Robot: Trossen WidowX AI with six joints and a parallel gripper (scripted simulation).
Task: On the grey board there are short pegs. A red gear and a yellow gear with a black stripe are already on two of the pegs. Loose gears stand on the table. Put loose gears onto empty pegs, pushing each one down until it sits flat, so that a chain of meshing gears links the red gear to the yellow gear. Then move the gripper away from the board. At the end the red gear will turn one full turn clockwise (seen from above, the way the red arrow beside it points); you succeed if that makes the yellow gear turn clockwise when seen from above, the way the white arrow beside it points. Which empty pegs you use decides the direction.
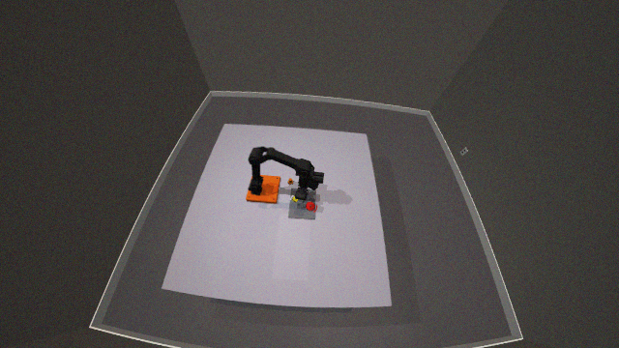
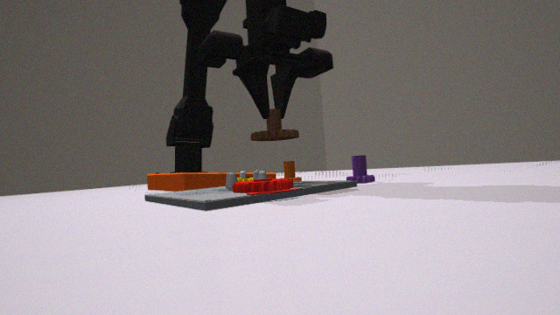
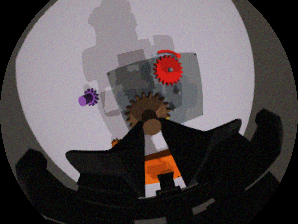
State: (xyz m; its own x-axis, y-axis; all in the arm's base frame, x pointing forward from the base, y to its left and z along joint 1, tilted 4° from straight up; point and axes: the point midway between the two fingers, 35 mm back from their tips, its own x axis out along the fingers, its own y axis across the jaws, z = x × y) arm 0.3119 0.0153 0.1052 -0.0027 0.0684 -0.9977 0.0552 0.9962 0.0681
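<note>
The grey board lies 9 cm below my gripper tip, 5 cm to the right of it and 1 cm ahead of it. Round my gripper tip: yellow gear (8 cm below, 4 cm behind, 3 cm to the right); red gear (8 cm below, 6 cm to the right, 6 cm ahead); brown gear (1 cm below).
</note>
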